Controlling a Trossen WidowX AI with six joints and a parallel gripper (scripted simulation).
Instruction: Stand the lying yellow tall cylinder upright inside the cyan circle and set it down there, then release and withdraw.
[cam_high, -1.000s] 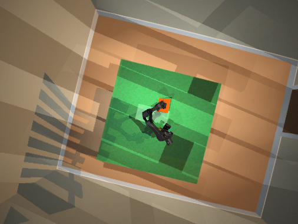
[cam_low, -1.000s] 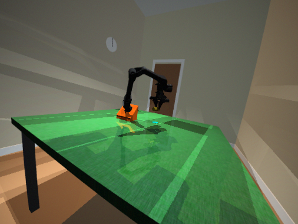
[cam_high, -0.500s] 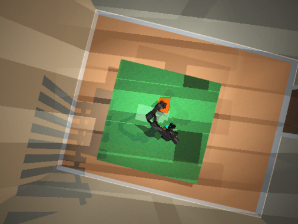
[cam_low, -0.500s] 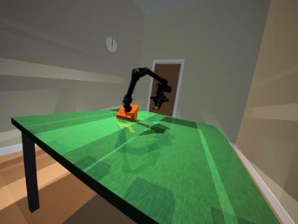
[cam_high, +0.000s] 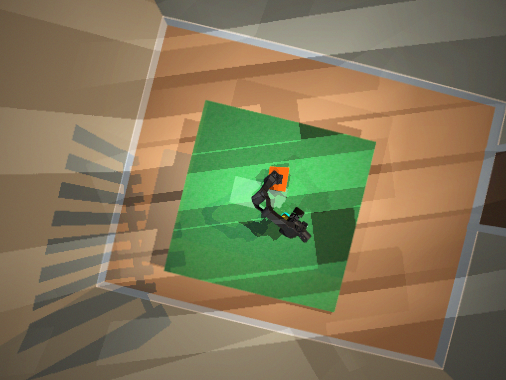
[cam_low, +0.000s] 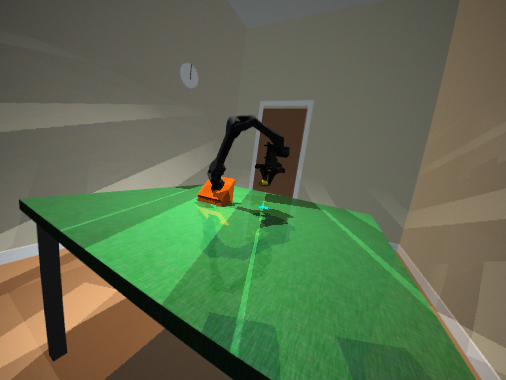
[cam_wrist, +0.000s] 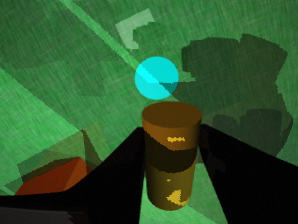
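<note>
Right now the cyan circle is 14 cm below my gripper tip. Round my gripper tip: yellow tall cylinder: 2 cm to the right, 1 cm behind.
</note>
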